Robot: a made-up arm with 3 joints. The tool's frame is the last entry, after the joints.
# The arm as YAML. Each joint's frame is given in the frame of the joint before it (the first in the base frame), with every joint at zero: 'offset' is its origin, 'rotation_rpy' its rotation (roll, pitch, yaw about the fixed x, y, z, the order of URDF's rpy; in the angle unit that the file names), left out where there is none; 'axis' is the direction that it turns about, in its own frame. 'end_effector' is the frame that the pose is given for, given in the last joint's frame.
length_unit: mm
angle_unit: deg
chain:
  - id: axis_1
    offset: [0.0, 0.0, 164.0]
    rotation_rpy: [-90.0, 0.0, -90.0]
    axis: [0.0, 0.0, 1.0]
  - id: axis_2
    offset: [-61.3, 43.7, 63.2]
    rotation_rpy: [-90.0, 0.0, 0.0]
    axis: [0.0, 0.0, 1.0]
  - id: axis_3
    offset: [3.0, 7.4, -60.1]
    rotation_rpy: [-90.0, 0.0, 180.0]
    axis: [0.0, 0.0, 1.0]
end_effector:
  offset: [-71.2, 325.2, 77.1]
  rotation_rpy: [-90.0, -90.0, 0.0]
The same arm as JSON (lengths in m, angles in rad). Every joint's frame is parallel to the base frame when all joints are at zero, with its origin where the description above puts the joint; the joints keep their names.
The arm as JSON. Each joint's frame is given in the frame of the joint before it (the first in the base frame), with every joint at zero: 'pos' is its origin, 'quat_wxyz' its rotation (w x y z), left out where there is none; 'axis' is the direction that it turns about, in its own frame. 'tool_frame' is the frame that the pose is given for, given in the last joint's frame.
{"length_unit": "m", "angle_unit": "rad", "joints": [{"joint": "axis_1", "pos": [0.0, 0.0, 0.164], "axis": [1.0, 0.0, 0.0]}, {"joint": "axis_2", "pos": [0.0632, 0.0613, -0.0437], "axis": [0.0, 0.0, -1.0]}, {"joint": "axis_3", "pos": [-0.0074, -0.003, 0.0601], "axis": [1.0, 0.0, 0.0]}], "tool_frame": {"pos": [0.0771, -0.0712, 0.3252]}}
